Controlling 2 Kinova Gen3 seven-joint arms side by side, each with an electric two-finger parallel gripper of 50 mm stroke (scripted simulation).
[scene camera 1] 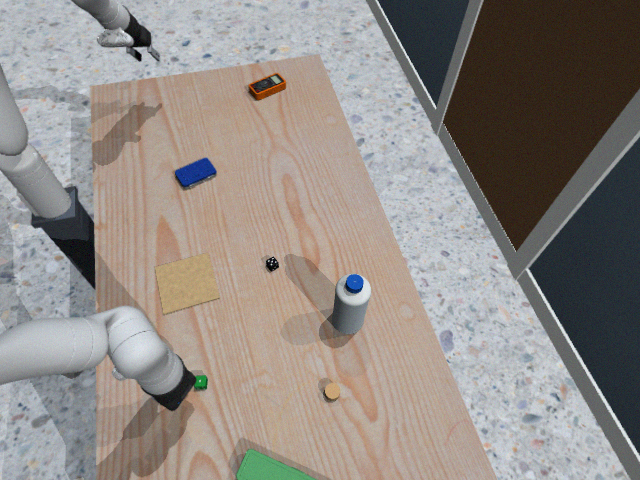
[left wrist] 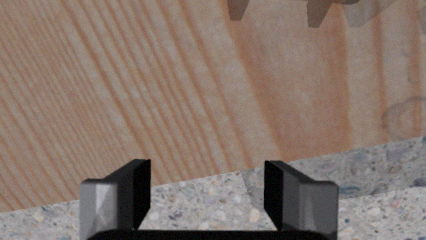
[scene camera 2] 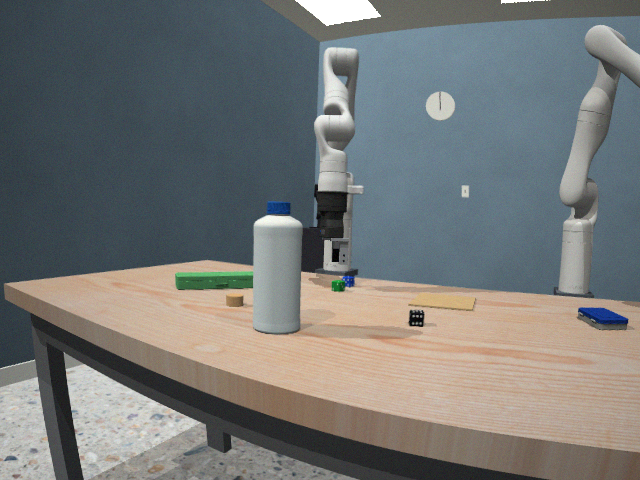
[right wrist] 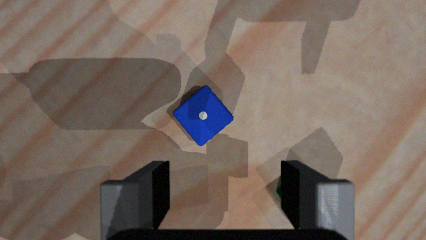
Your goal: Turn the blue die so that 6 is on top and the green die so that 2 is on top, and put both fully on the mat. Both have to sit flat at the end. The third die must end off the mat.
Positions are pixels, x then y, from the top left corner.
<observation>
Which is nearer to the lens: the tan mat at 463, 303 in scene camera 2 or the white bottle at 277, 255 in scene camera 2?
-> The white bottle.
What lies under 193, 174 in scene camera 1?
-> A blue box.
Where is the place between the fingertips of my left gripper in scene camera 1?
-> At 149, 57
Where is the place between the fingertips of my left gripper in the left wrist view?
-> At 207, 184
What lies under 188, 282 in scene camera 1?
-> A tan mat.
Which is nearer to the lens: the green case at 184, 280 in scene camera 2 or the white bottle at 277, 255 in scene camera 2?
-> The white bottle.
</observation>
